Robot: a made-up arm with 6 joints. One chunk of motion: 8 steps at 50 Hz.
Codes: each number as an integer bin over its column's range. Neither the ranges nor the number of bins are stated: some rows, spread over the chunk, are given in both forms.
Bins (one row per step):
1: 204 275 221 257 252 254
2: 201 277 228 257 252 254
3: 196 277 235 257 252 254
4: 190 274 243 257 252 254
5: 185 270 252 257 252 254
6: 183 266 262 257 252 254
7: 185 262 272 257 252 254
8: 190 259 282 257 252 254
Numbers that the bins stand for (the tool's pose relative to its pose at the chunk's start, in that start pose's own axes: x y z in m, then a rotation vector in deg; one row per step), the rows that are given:
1: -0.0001 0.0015 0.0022 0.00 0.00 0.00
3: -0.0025 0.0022 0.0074 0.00 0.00 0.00
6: -0.0063 -0.0015 0.0174 0.00 0.00 0.00
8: -0.0042 -0.0038 0.0249 0.00 0.00 0.00
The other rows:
2: -0.0010 0.0022 0.0048 0.00 0.00 0.00
4: -0.0042 0.0012 0.0104 0.00 0.00 0.00
5: -0.0057 -0.0002 0.0137 0.00 0.00 0.00
7: -0.0057 -0.0028 0.0211 0.00 0.00 0.00

